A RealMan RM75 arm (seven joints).
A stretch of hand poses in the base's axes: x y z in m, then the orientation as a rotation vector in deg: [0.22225 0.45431 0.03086 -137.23 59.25 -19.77]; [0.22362 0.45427 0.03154 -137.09 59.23 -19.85]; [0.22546 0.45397 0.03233 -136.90 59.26 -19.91]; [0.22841 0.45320 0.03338 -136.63 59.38 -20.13]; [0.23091 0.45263 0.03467 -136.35 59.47 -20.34]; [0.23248 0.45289 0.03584 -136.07 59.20 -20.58]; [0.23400 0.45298 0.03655 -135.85 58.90 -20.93]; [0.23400 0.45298 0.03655 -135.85 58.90 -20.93]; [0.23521 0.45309 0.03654 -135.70 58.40 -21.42]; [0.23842 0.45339 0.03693 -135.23 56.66 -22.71]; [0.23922 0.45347 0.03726 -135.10 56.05 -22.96]
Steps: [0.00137 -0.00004 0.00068 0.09 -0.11 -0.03]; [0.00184 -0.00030 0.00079 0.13 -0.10 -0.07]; [0.00295 -0.00077 0.00105 0.13 -0.20 -0.18]; [0.00250 -0.00057 0.00129 0.14 -0.21 -0.16]; [0.00157 0.00026 0.00117 0.20 -0.34 0.09]; [0.00152 0.00009 0.00071 0.11 -0.39 0.09]; [0.00000 0.00000 0.00000 0.00 0.00 0.00]; [0.00121 0.00011 -0.00001 0.03 -0.51 0.22]; [0.00321 0.00030 0.00039 0.22 -1.52 0.85]; [0.00080 0.00008 0.00033 0.12 -0.40 0.35]
